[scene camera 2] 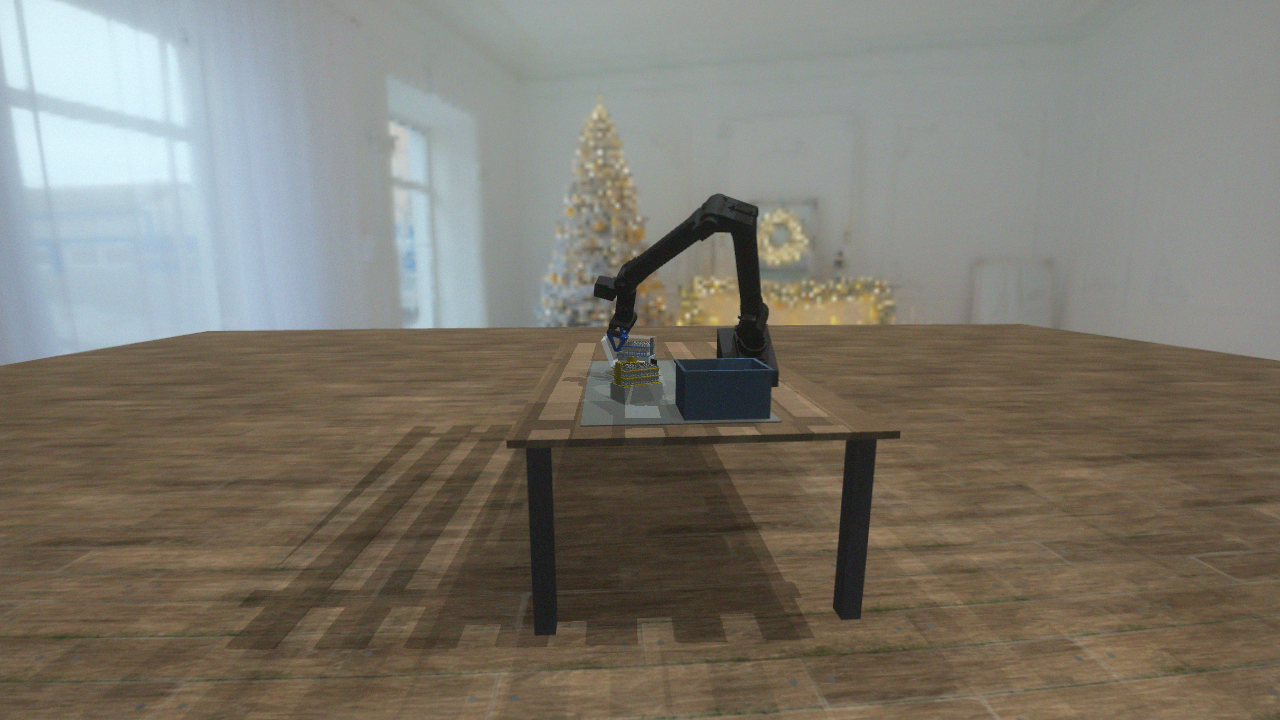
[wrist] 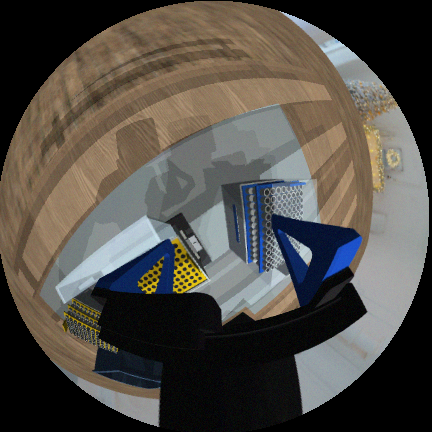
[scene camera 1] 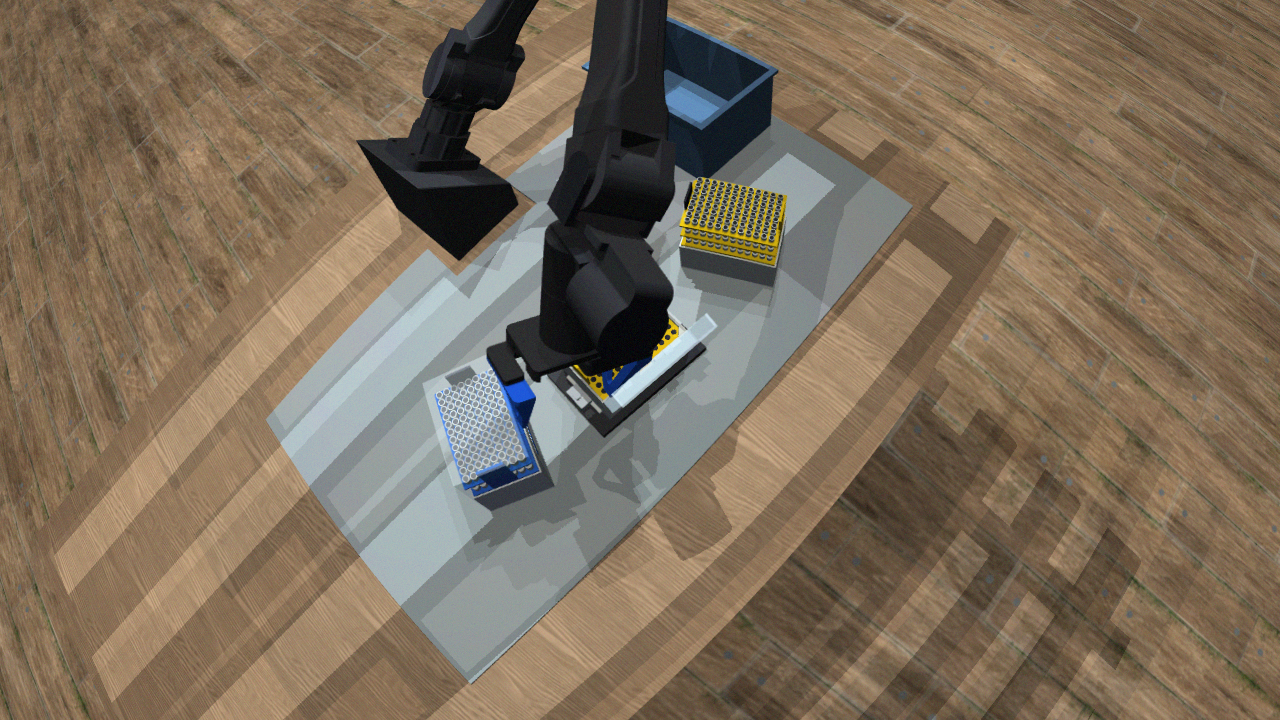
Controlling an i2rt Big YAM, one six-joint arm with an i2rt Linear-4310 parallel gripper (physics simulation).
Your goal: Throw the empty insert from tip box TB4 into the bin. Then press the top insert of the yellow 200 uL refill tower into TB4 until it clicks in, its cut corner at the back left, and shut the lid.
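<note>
Tip box TB4 stands open at mid-mat, its clear lid [scene camera 1: 664,361] [wrist: 112,252] tilted up along one long side. A yellow insert [scene camera 1: 668,334] [wrist: 189,265] with empty dark holes sits in it. The arm hides part of it in scene camera 1. My gripper [scene camera 1: 568,408] [scene camera 2: 617,342] [wrist: 219,232] is open and empty; one blue finger is over the insert, the other near the blue rack stack. The yellow refill tower [scene camera 1: 733,213] [scene camera 2: 636,373] [wrist: 82,325] stands on a grey base, its top insert full of tips. The dark blue bin [scene camera 1: 716,140] [scene camera 2: 723,391] [wrist: 127,376] stands behind it.
A blue tower [scene camera 1: 483,425] [scene camera 2: 637,348] [wrist: 284,215] of tip racks stands close beside TB4, on the side away from the yellow tower. The grey mat [scene camera 1: 420,573] lies under these things on the wooden table [scene camera 1: 760,465]. The arm's black base [scene camera 1: 438,197] stands at the mat's edge.
</note>
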